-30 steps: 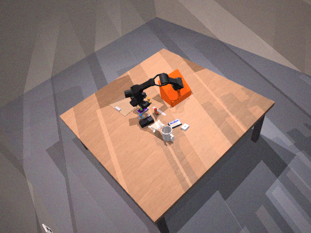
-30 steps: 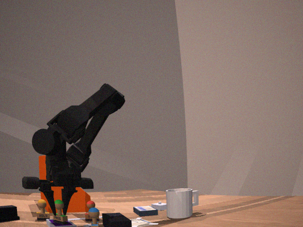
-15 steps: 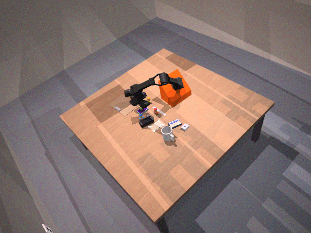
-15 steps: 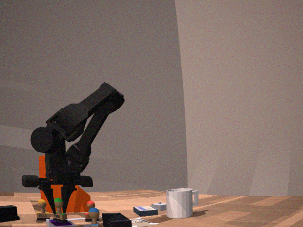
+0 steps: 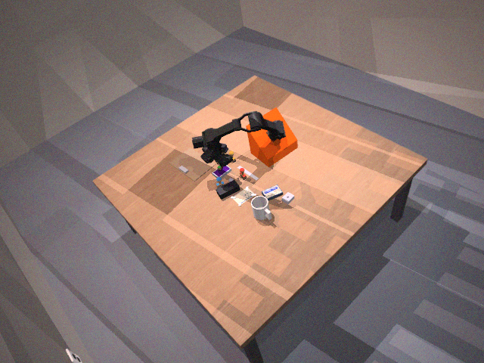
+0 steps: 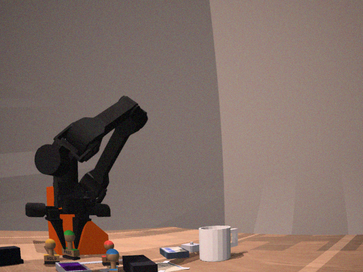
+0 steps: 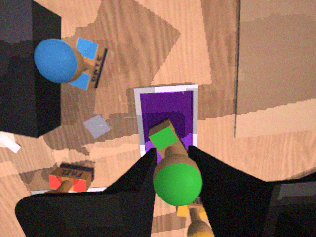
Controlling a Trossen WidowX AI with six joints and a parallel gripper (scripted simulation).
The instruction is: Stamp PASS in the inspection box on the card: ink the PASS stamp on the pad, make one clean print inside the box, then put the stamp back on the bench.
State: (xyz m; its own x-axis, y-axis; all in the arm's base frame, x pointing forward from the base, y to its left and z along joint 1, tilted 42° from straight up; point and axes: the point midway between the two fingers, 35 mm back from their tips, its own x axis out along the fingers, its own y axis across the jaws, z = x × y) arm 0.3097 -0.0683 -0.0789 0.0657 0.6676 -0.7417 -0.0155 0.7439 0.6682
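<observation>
Now: gripper tip 5 cm above the ink pad. The rest, counted from my gripper tip: blue date stamp: 7 cm to the left, 7 cm ahead, 4 cm below; yellow hold stamp: 10 cm behind, 4 cm below, 3 cm to the right; green stamp: right at my gripper tip.
</observation>
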